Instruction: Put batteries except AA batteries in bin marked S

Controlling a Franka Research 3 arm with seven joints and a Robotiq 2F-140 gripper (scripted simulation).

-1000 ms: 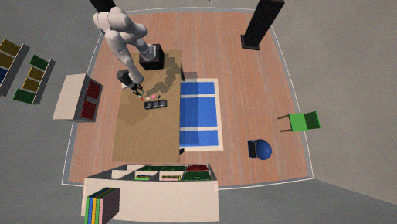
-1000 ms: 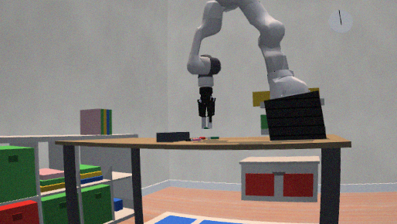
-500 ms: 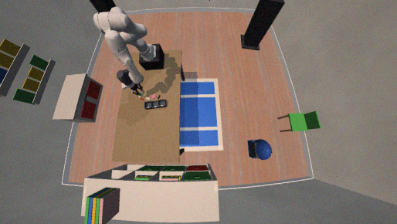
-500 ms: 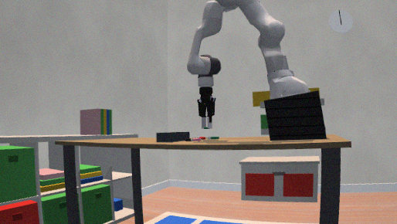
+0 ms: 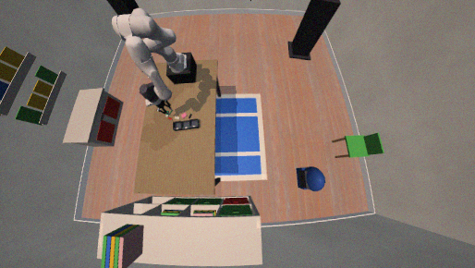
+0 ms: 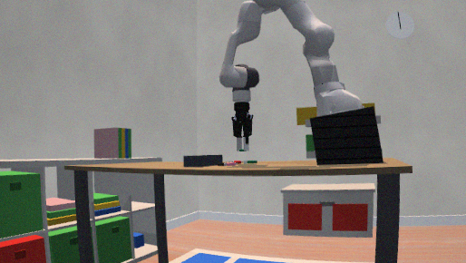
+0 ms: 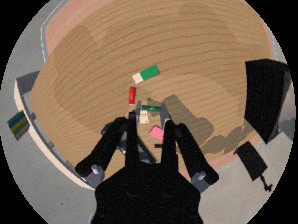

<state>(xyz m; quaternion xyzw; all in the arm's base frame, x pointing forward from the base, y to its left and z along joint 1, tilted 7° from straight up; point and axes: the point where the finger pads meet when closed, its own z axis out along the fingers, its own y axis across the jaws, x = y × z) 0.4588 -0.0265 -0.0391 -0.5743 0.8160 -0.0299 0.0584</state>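
Right now my hand is 30 mm above the green battery. From my hand the other things lie so: green-and-white battery (70 mm to the right, 90 mm below); white spotted tile (30 mm ahead, 50 mm to the left, 90 mm below); red battery (50 mm ahead, 20 mm to the right, 90 mm below).
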